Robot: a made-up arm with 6 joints. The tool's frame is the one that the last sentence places. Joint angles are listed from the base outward.
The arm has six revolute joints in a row. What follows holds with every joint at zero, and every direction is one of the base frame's. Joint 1 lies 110 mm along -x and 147 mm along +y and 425 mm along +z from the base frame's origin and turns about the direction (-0.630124, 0.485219, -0.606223), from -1.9 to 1.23 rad. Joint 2 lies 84 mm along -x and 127 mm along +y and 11 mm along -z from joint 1 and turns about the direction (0.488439, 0.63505, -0.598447), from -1.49 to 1.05 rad. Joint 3 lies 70 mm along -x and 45 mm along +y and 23 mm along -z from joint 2 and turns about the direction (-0.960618, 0.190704, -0.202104), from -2.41 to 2.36 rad. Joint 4 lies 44 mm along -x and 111 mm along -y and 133 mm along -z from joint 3 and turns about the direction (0.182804, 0.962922, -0.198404), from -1.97 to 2.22 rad. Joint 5 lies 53 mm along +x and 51 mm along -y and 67 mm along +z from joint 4 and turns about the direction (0.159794, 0.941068, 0.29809), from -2.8 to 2.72 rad. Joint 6 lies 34 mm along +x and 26 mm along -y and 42 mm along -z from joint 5 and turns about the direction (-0.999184, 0.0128, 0.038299), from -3.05 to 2.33 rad. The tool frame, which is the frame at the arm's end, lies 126 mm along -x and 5 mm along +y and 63 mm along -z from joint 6; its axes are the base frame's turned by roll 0, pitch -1.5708 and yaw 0 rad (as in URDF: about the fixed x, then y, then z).
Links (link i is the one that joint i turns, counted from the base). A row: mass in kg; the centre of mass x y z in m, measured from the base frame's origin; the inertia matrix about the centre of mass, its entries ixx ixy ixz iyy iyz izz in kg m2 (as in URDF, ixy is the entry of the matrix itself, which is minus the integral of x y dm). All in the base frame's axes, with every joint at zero. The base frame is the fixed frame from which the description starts. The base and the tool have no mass.
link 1: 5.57; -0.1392 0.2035 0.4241; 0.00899 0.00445 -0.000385 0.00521 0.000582 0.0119
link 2: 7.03; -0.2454 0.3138 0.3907; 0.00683 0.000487 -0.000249 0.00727 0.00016 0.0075
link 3: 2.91; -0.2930 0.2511 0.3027; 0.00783 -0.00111 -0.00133 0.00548 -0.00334 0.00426
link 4: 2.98; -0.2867 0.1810 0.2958; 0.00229 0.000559 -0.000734 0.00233 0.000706 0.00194
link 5: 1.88; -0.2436 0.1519 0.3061; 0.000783 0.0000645 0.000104 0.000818 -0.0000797 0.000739
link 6: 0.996; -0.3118 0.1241 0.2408; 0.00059 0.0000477 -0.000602 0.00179 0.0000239 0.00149
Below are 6 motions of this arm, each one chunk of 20 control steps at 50 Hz.
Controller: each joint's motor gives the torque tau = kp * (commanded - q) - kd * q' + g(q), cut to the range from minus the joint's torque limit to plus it. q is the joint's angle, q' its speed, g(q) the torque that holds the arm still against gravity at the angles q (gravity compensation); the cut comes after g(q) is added. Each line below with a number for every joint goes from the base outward.
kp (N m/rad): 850 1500 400 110 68 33
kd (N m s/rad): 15 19 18 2.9 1.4 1.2
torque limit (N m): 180 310 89 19 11 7.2
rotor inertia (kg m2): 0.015 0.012 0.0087 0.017 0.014 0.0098
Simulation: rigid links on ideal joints. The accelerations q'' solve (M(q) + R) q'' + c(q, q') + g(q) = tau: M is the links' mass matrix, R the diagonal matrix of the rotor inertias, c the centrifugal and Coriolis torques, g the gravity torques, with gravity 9.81 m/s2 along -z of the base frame. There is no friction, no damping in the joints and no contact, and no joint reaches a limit. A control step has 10 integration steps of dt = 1/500 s. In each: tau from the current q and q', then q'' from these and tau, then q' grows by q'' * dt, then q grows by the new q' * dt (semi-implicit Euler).
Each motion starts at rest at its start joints. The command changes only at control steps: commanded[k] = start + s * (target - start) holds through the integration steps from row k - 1 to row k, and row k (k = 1, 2, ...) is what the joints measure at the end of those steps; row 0 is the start. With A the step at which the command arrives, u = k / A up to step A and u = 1 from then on. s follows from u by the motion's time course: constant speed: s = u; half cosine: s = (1 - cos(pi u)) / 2; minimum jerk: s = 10 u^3 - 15 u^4 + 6 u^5; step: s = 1 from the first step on.
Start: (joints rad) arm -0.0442 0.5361 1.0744 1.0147 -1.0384 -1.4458
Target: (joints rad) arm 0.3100 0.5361 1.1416 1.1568 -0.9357 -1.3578
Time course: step
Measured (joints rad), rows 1 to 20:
1: 0.0465 0.5070 1.0593 1.0849 -1.0421 -1.4019
2: 0.2002 0.5279 1.0565 1.1584 -1.0185 -1.3552
3: 0.3221 0.5506 1.0921 1.2054 -0.9447 -1.3369
4: 0.3842 0.5567 1.1404 1.2108 -0.8803 -1.3429
5: 0.3926 0.5523 1.1776 1.1840 -0.8630 -1.3576
6: 0.3683 0.5450 1.1929 1.1537 -0.8861 -1.3661
7: 0.3341 0.5385 1.1882 1.1397 -0.9215 -1.3647
8: 0.3062 0.5341 1.1716 1.1422 -0.9466 -1.3587
9: 0.2913 0.5322 1.1526 1.1517 -0.9554 -1.3537
10: 0.2889 0.5324 1.1379 1.1603 -0.9524 -1.3520
11: 0.2945 0.5338 1.1306 1.1646 -0.9448 -1.3528
12: 0.3028 0.5354 1.1299 1.1647 -0.9377 -1.3548
13: 0.3099 0.5365 1.1334 1.1623 -0.9333 -1.3568
14: 0.3139 0.5370 1.1381 1.1590 -0.9317 -1.3581
15: 0.3149 0.5370 1.1419 1.1564 -0.9322 -1.3587
16: 0.3138 0.5367 1.1440 1.1549 -0.9336 -1.3588
17: 0.3120 0.5363 1.1444 1.1548 -0.9351 -1.3585
18: 0.3103 0.5361 1.1437 1.1554 -0.9361 -1.3581
19: 0.3093 0.5359 1.1427 1.1562 -0.9365 -1.3578
20: 0.3089 0.5359 1.1417 1.1569 -0.9365 -1.3576

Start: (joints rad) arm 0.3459 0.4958 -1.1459 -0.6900 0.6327 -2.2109
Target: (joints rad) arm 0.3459 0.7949 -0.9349 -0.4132 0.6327 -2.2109
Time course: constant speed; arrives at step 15
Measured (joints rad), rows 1 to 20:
1: 0.3468 0.5102 -1.1377 -0.6783 0.6322 -2.2122
2: 0.3466 0.5316 -1.1293 -0.6637 0.6329 -2.2129
3: 0.3460 0.5535 -1.1208 -0.6485 0.6331 -2.2119
4: 0.3456 0.5740 -1.1107 -0.6319 0.6326 -2.2105
5: 0.3457 0.5936 -1.0987 -0.6138 0.6323 -2.2098
6: 0.3459 0.6131 -1.0856 -0.5950 0.6324 -2.2099
7: 0.3459 0.6328 -1.0718 -0.5760 0.6327 -2.2103
8: 0.3459 0.6527 -1.0579 -0.5574 0.6329 -2.2106
9: 0.3458 0.6727 -1.0439 -0.5390 0.6330 -2.2108
10: 0.3457 0.6927 -1.0299 -0.5207 0.6331 -2.2109
11: 0.3457 0.7126 -1.0159 -0.5023 0.6330 -2.2109
12: 0.3457 0.7326 -1.0018 -0.4839 0.6330 -2.2109
13: 0.3458 0.7525 -0.9877 -0.4655 0.6330 -2.2109
14: 0.3458 0.7724 -0.9737 -0.4470 0.6330 -2.2109
15: 0.3458 0.7924 -0.9596 -0.4285 0.6330 -2.2109
16: 0.3452 0.7981 -0.9533 -0.4227 0.6341 -2.2096
17: 0.3454 0.7964 -0.9474 -0.4188 0.6333 -2.2089
18: 0.3457 0.7943 -0.9421 -0.4151 0.6328 -2.2099
19: 0.3457 0.7939 -0.9384 -0.4130 0.6331 -2.2113
20: 0.3455 0.7943 -0.9365 -0.4127 0.6334 -2.2119

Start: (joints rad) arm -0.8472 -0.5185 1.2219 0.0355 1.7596 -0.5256
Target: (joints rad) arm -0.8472 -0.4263 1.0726 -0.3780 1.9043 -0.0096
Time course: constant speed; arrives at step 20
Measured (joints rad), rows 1 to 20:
1: -0.8470 -0.5146 1.2190 0.0268 1.7636 -0.5178
2: -0.8467 -0.5100 1.2147 0.0105 1.7712 -0.5010
3: -0.8465 -0.5053 1.2096 -0.0094 1.7791 -0.4790
4: -0.8465 -0.5007 1.2036 -0.0306 1.7863 -0.4548
5: -0.8467 -0.4962 1.1970 -0.0517 1.7930 -0.4295
6: -0.8469 -0.4916 1.1900 -0.0726 1.7998 -0.4038
7: -0.8471 -0.4870 1.1827 -0.0933 1.8067 -0.3780
8: -0.8472 -0.4824 1.1752 -0.1138 1.8138 -0.3521
9: -0.8473 -0.4778 1.1677 -0.1344 1.8210 -0.3262
10: -0.8473 -0.4732 1.1602 -0.1550 1.8283 -0.3004
11: -0.8473 -0.4686 1.1528 -0.1756 1.8356 -0.2746
12: -0.8472 -0.4640 1.1453 -0.1963 1.8428 -0.2488
13: -0.8472 -0.4594 1.1379 -0.2170 1.8501 -0.2230
14: -0.8472 -0.4548 1.1304 -0.2377 1.8573 -0.1972
15: -0.8472 -0.4501 1.1230 -0.2584 1.8646 -0.1714
16: -0.8472 -0.4455 1.1155 -0.2791 1.8718 -0.1456
17: -0.8472 -0.4409 1.1080 -0.2997 1.8790 -0.1198
18: -0.8472 -0.4363 1.1005 -0.3204 1.8862 -0.0940
19: -0.8472 -0.4317 1.0931 -0.3411 1.8935 -0.0681
20: -0.8472 -0.4271 1.0856 -0.3618 1.9007 -0.0423

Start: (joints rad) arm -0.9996 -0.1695 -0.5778 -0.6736 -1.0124 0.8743
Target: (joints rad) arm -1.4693 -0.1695 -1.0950 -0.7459 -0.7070 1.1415
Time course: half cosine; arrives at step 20
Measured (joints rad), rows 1 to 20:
1: -1.0012 -0.1696 -0.5783 -0.6744 -1.0116 0.8752
2: -1.0072 -0.1698 -0.5809 -0.6769 -1.0087 0.8783
3: -1.0188 -0.1700 -0.5874 -0.6804 -1.0025 0.8837
4: -1.0360 -0.1702 -0.5990 -0.6842 -0.9926 0.8916
5: -1.0583 -0.1704 -0.6160 -0.6877 -0.9788 0.9019
6: -1.0850 -0.1705 -0.6384 -0.6911 -0.9617 0.9147
7: -1.1154 -0.1706 -0.6657 -0.6945 -0.9418 0.9297
8: -1.1487 -0.1707 -0.6973 -0.6981 -0.9199 0.9465
9: -1.1842 -0.1707 -0.7322 -0.7019 -0.8966 0.9648
10: -1.2208 -0.1707 -0.7697 -0.7061 -0.8725 0.9840
11: -1.2578 -0.1705 -0.8089 -0.7104 -0.8481 1.0038
12: -1.2942 -0.1703 -0.8487 -0.7148 -0.8241 1.0236
13: -1.3292 -0.1700 -0.8882 -0.7192 -0.8010 1.0430
14: -1.3618 -0.1697 -0.9264 -0.7234 -0.7794 1.0614
15: -1.3913 -0.1693 -0.9625 -0.7274 -0.7598 1.0786
16: -1.4170 -0.1689 -0.9954 -0.7311 -0.7426 1.0941
17: -1.4382 -0.1685 -1.0245 -0.7343 -0.7283 1.1074
18: -1.4544 -0.1681 -1.0489 -0.7369 -0.7173 1.1184
19: -1.4652 -0.1679 -1.0681 -0.7389 -0.7098 1.1266
20: -1.4703 -0.1676 -1.0816 -0.7400 -0.7059 1.1320

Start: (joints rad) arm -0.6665 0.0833 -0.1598 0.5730 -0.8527 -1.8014
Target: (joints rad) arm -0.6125 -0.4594 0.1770 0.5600 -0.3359 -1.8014
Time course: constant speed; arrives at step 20
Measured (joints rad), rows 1 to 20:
1: -0.6628 0.0671 -0.1590 0.5752 -0.8348 -1.8003
2: -0.6610 0.0370 -0.1517 0.5788 -0.8089 -1.7997
3: -0.6606 0.0048 -0.1387 0.5797 -0.7857 -1.7995
4: -0.6588 -0.0242 -0.1227 0.5775 -0.7636 -1.7992
5: -0.6554 -0.0507 -0.1056 0.5742 -0.7391 -1.7992
6: -0.6518 -0.0769 -0.0882 0.5717 -0.7122 -1.7997
7: -0.6487 -0.1038 -0.0709 0.5702 -0.6850 -1.8004
8: -0.6460 -0.1311 -0.0537 0.5694 -0.6587 -1.8009
9: -0.6435 -0.1584 -0.0367 0.5688 -0.6330 -1.8010
10: -0.6409 -0.1856 -0.0199 0.5683 -0.6075 -1.8010
11: -0.6383 -0.2127 -0.0031 0.5678 -0.5818 -1.8009
12: -0.6356 -0.2398 0.0136 0.5672 -0.5560 -1.8009
13: -0.6329 -0.2669 0.0304 0.5665 -0.5301 -1.8009
14: -0.6302 -0.2941 0.0473 0.5659 -0.5042 -1.8009
15: -0.6275 -0.3212 0.0641 0.5652 -0.4784 -1.8009
16: -0.6248 -0.3484 0.0809 0.5645 -0.4526 -1.8010
17: -0.6221 -0.3755 0.0978 0.5639 -0.4267 -1.8010
18: -0.6194 -0.4026 0.1146 0.5632 -0.4009 -1.8010
19: -0.6167 -0.4298 0.1314 0.5625 -0.3751 -1.8010
20: -0.6140 -0.4569 0.1482 0.5619 -0.3492 -1.8010

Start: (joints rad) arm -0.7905 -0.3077 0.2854 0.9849 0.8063 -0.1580
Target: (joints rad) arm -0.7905 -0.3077 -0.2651 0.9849 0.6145 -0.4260
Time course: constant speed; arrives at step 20
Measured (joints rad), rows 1 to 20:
1: -0.7884 -0.3079 0.2796 0.9829 0.8045 -0.1621
2: -0.7871 -0.3078 0.2666 0.9809 0.7984 -0.1710
3: -0.7872 -0.3076 0.2474 0.9805 0.7885 -0.1824
4: -0.7883 -0.3077 0.2235 0.9815 0.7767 -0.1949
5: -0.7896 -0.3079 0.1968 0.9830 0.7648 -0.2077
6: -0.7905 -0.3079 0.1688 0.9844 0.7536 -0.2208
7: -0.7910 -0.3079 0.1405 0.9854 0.7433 -0.2340
8: -0.7911 -0.3078 0.1124 0.9859 0.7335 -0.2474
9: -0.7911 -0.3078 0.0845 0.9860 0.7240 -0.2608
10: -0.7910 -0.3078 0.0569 0.9859 0.7146 -0.2743
11: -0.7909 -0.3078 0.0295 0.9858 0.7051 -0.2877
12: -0.7909 -0.3078 0.0020 0.9858 0.6956 -0.3011
13: -0.7908 -0.3078 -0.0255 0.9857 0.6860 -0.3145
14: -0.7908 -0.3078 -0.0529 0.9857 0.6764 -0.3279
15: -0.7908 -0.3078 -0.0805 0.9857 0.6668 -0.3413
16: -0.7908 -0.3078 -0.1080 0.9857 0.6572 -0.3547
17: -0.7908 -0.3078 -0.1355 0.9857 0.6476 -0.3681
18: -0.7908 -0.3078 -0.1630 0.9857 0.6380 -0.3815
19: -0.7908 -0.3078 -0.1906 0.9857 0.6284 -0.3949
20: -0.7908 -0.3078 -0.2181 0.9857 0.6188 -0.4083

